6 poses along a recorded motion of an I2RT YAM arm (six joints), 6.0 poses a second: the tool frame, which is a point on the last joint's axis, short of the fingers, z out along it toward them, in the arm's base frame.
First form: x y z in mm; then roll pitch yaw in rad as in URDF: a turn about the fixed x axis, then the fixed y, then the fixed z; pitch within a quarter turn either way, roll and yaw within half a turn.
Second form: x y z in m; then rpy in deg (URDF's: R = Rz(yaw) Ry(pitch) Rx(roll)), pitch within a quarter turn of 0, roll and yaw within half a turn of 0. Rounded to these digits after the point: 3 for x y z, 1 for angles.
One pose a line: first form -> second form
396 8 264 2.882 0.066 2.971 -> 0.396 0.008 0.264 165.1 3.8 170.2
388 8 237 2.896 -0.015 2.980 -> 0.388 0.008 0.237 165.9 -0.9 170.7
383 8 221 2.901 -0.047 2.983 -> 0.383 0.008 0.221 166.2 -2.7 170.9
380 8 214 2.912 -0.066 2.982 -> 0.380 0.008 0.214 166.8 -3.8 170.9
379 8 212 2.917 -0.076 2.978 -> 0.379 0.008 0.212 167.1 -4.4 170.6
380 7 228 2.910 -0.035 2.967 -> 0.380 0.007 0.228 166.7 -2.0 170.0
